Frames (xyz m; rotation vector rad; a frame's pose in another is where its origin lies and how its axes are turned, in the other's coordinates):
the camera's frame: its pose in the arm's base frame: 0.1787 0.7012 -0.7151 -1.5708 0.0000 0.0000
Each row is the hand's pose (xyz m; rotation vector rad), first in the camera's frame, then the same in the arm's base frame.
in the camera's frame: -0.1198 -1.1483 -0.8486 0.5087 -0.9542 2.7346
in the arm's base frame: 0.0589 -0.1474 0.4332 0.1425 1.1954 2.4768
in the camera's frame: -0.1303 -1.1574 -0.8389 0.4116 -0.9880 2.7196
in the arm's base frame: 0.0484 -0.1377 0.4423 0.0615 1.1792 2.5248
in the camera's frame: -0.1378 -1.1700 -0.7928 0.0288 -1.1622 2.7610
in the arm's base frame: 0.0409 -0.0916 0.4549 -0.1355 1.1404 2.7985
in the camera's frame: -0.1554 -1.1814 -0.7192 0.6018 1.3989 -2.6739
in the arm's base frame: 0.0233 -0.0180 0.4663 0.3296 -0.8362 -2.6710
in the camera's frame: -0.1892 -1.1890 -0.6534 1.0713 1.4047 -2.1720
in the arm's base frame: -0.0105 0.0478 0.4739 0.3725 -0.4861 -2.2657
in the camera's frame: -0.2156 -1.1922 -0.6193 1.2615 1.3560 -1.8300
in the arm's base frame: -0.0369 0.0819 0.4771 0.3416 -0.2978 -2.0015
